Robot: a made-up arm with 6 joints.
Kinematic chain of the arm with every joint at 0, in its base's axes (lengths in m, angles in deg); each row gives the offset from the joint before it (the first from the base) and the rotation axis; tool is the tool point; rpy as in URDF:
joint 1: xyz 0 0 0.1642 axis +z
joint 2: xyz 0 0 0 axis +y
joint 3: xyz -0.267 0 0.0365 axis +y
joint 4: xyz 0.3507 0 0.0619 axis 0.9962 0 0.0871
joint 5: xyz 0 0 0 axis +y
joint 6: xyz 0.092 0 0.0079 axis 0.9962 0 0.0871
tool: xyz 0 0 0 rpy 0 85 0
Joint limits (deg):
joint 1: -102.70..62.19
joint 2: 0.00..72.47
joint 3: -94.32..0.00
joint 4: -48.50..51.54
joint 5: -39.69..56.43
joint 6: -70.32..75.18
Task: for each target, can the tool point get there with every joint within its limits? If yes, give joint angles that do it. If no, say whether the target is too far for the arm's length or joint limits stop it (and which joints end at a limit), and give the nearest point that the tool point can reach.
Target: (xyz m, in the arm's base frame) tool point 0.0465 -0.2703 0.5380
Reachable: yes | joints -73.98 52.87 -69.13 -31.74 37.96 -34.48
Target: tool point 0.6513 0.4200 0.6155
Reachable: no: too far | nearest point 0.3293 0.2123 0.5288 | short by 0.393 m
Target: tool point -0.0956 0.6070 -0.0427
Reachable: no: joint limits stop it (at a limit: joint 1, joint 2, joint 4, joint 5) | nearest point 0.0910 0.2671 0.1449 | short by 0.431 m
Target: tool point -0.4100 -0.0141 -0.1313
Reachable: no: joint limits stop it (at a limit: joint 1, joint 2, joint 3, joint 4, joint 5) | nearest point -0.0764 -0.0765 0.0474 | short by 0.384 m
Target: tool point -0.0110 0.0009 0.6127
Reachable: yes | joints 21.28 8.70 -56.81 36.85 4.94 55.04
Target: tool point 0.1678 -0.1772 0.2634
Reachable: yes | joints -46.37 36.93 -18.88 -2.09 12.95 -34.86
